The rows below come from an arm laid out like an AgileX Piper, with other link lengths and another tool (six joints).
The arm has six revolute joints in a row. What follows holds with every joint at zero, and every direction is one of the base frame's. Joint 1 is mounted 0.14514 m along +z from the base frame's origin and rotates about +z. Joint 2 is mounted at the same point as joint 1 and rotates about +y. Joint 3 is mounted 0.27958 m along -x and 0.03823 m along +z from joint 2 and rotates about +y. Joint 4 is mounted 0.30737 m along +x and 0.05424 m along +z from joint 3 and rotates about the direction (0.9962, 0, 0.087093). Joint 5 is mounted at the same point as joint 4 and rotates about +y. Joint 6 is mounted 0.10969 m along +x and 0.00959 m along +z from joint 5 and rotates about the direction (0.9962, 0, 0.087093). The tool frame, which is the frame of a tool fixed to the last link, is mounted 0.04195 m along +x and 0.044 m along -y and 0.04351 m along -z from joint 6; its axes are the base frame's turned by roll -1.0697, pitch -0.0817 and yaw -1.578 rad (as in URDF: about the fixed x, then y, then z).
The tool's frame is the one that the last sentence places.
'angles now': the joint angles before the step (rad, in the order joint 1, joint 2, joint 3, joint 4, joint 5, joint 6). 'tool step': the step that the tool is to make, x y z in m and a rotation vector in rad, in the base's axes. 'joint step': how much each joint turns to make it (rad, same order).
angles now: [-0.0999, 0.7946, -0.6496, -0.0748, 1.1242, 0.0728]
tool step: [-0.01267, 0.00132, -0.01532, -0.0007, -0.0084, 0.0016]
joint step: [0.0001, -0.0643, 0.0775, 0.0000, -0.0216, 0.0001]
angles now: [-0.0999, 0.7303, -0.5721, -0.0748, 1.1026, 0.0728]
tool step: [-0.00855, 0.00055, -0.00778, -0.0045, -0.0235, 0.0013]
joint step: [0.0000, -0.0582, 0.0493, -0.0022, -0.0149, 0.0000]
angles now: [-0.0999, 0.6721, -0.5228, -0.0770, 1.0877, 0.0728]
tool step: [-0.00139, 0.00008, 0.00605, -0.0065, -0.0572, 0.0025]
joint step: [0.0001, -0.0479, 0.0015, 0.0000, -0.0113, -0.0017]
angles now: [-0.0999, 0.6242, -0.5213, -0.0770, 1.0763, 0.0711]
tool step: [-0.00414, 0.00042, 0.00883, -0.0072, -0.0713, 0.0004]
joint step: [0.0000, -0.0678, 0.0000, 0.0000, -0.0039, -0.0001]
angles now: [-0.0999, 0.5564, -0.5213, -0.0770, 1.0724, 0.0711]
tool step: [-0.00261, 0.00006, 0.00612, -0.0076, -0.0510, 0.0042]
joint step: [0.0000, -0.0463, 0.0000, 0.0000, -0.0056, -0.0045]
